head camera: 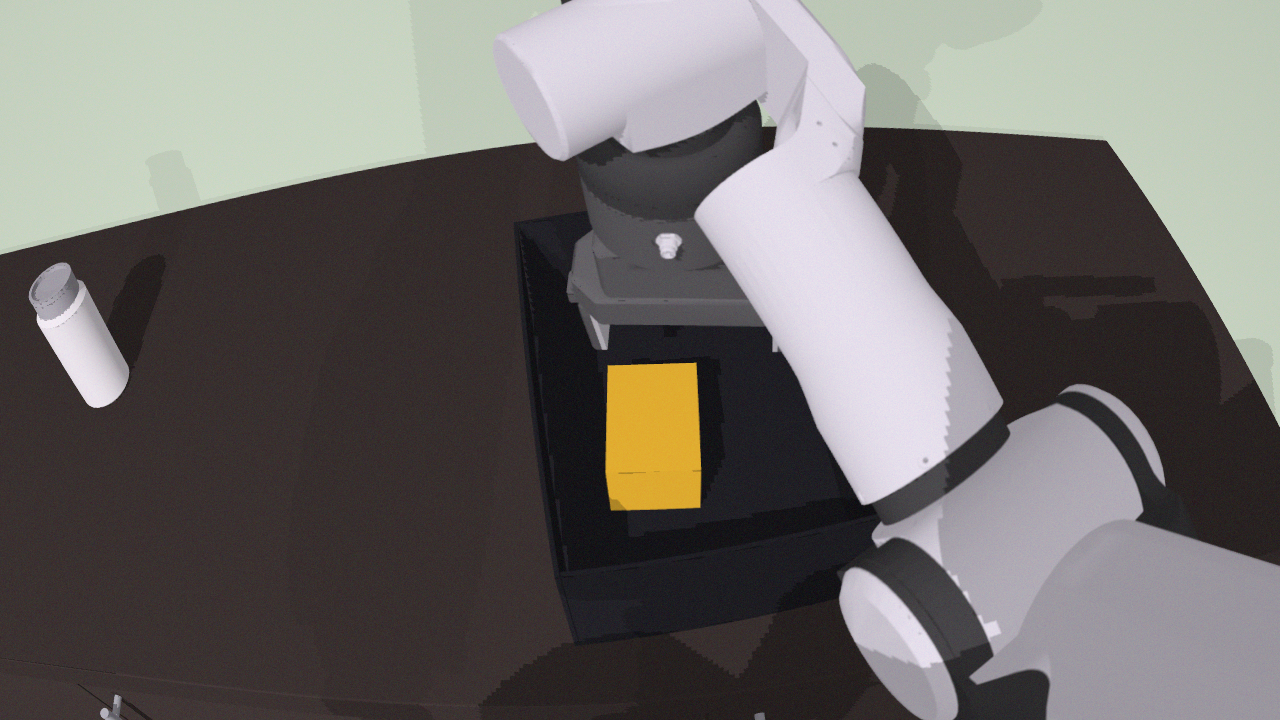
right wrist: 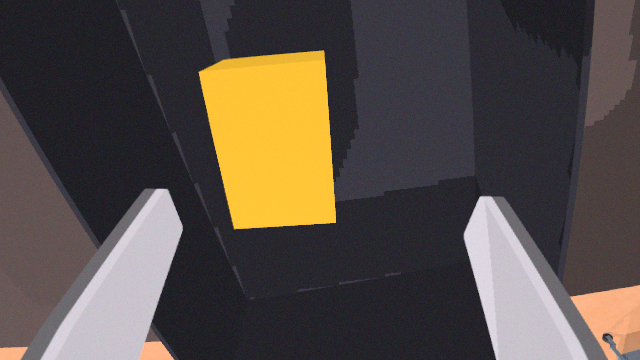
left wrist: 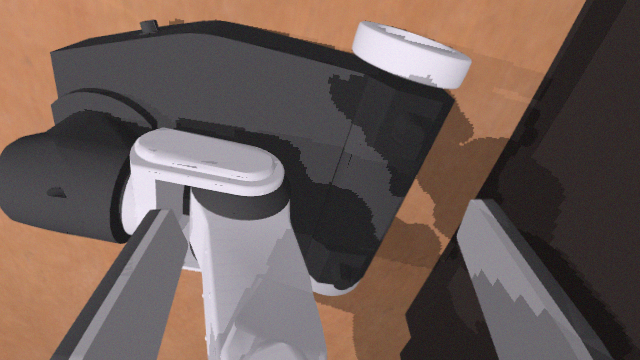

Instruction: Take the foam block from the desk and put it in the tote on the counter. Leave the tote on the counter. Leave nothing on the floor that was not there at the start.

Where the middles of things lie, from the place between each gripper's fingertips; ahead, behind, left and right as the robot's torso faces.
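From my right hand, the black tote (head camera: 778,518) is 70 mm below, and the yellow foam block (head camera: 653,461) is 90 mm below and 30 mm to the left.
My left hand is 36 cm below the yellow foam block, 44 cm to the left of it and 54 cm short of it. As for the black tote, it's 38 cm above my left hand, 46 cm to the right of it and 55 cm ahead of it.
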